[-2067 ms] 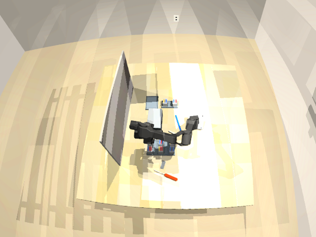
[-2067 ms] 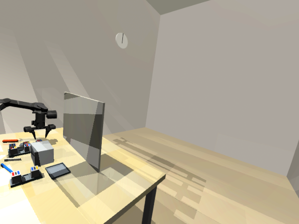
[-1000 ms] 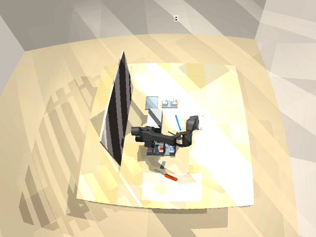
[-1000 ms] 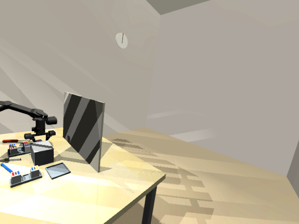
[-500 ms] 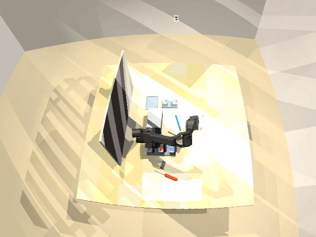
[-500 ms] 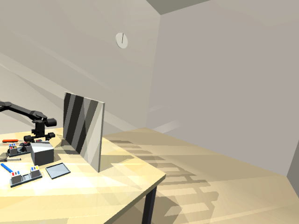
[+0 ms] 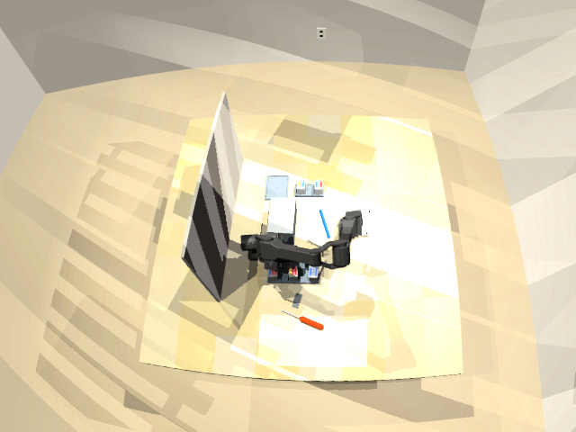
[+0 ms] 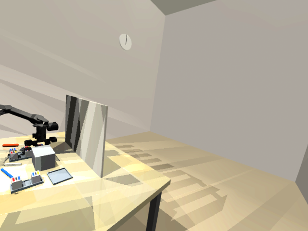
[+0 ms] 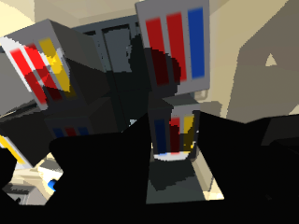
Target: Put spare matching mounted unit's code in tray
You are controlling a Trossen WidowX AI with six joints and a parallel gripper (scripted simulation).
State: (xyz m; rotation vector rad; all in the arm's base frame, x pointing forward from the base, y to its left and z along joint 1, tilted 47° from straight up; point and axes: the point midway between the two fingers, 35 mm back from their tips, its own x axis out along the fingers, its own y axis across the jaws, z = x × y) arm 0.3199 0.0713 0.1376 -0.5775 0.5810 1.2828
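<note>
The flat bluish tray is 360 mm to the right of my gripper tip, 10 mm below it and 10 mm behind it. Round my gripper tip: tall mirror panel (210 mm above, 200 mm ahead, 190 mm to the right); mounted unit (150 mm to the right, 30 mm behind, 30 mm above); blue pen (200 mm behind, 160 mm to the right, 10 mm below).
</note>
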